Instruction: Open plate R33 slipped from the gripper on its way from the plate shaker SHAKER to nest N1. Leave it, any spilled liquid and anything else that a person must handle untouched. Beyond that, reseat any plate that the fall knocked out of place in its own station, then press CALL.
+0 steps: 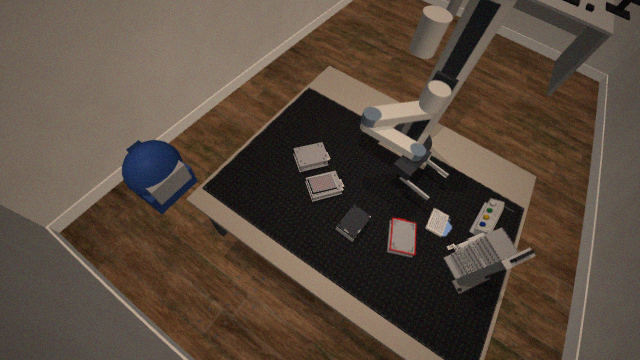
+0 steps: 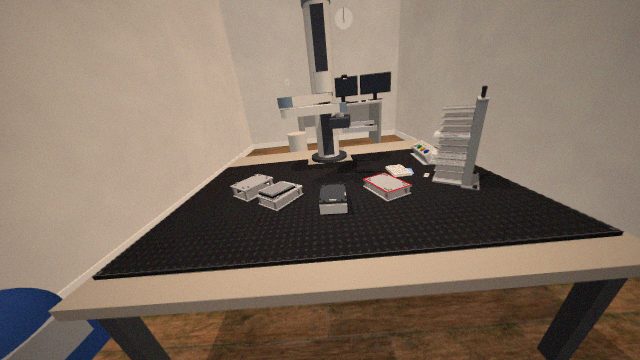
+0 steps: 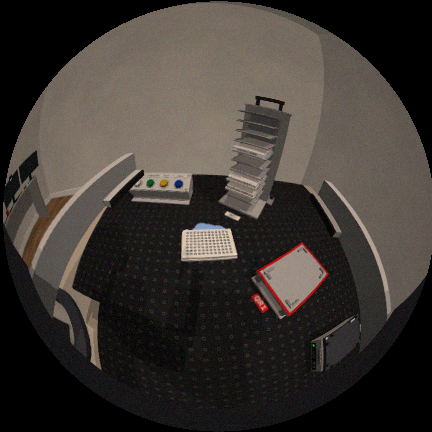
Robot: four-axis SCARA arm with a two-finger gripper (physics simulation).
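Seen in the pictures: gripper, fingertip midpoint: (image 1: 438, 187) (image 2: 375, 125) (image 3: 230, 168); arm's base, link origin: (image 2: 329, 157).
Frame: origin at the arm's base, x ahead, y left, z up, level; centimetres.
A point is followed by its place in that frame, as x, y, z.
A cream well plate (image 1: 438, 222) @(41.9, 33.9, 2.3) (image 2: 398, 170) @(43.5, 33.2, 2.6) (image 3: 208, 244) @(41.9, 32.6, 2.7), apparently R33, lies flat on the mat, partly over a light-blue spill (image 1: 446, 229) @(43.5, 37.6, 2.9) (image 2: 410, 171) @(47.6, 37.5, 2.7) (image 3: 210, 226). My gripper (image 1: 426, 177) (image 3: 230, 168) @(41.9, 21.8, 26.1) is open and empty, above the mat on the arm side of the plate. A dark-topped block (image 1: 353, 223) @(70.0, -1.1, 6.8) (image 2: 333, 193) @(69.7, -1.3, 6.8) (image 3: 342, 345) @(67.3, -2.2, 6.8) with a green light looks like the shaker. A plate (image 1: 324, 183) @(60.7, -23.6, 7.6) (image 2: 278, 189) @(63.3, -23.6, 7.7) sits on a grey station; its seating is unclear. The button box (image 1: 487, 216) @(27.6, 52.5, 8.5) (image 2: 423, 151) @(32.8, 50.9, 7.8) (image 3: 162, 188) @(27.7, 50.8, 6.6) has white, green, yellow and blue buttons; labels are unreadable.
A plate rack (image 1: 520, 256) @(60.1, 55.4, 38.5) (image 2: 475, 145) @(64.4, 53.3, 18.5) (image 3: 281, 150) @(63.3, 51.8, 21.9) holds several plates; one in the middle appears to protrude. The red-edged station (image 1: 402, 236) @(61.2, 21.2, 5.3) (image 2: 387, 183) @(62.5, 21.5, 5.3) (image 3: 293, 278) @(58.8, 20.6, 5.3) stands between shaker and fallen plate. Another grey station (image 1: 312, 154) @(49.6, -38.5, 6.9) (image 2: 253, 184) @(53.4, -37.3, 6.9) stands far left. A small white tag (image 2: 426, 175) @(50.2, 44.0, 1.5) (image 3: 232, 216) @(49.6, 43.9, 1.5) lies near the rack.
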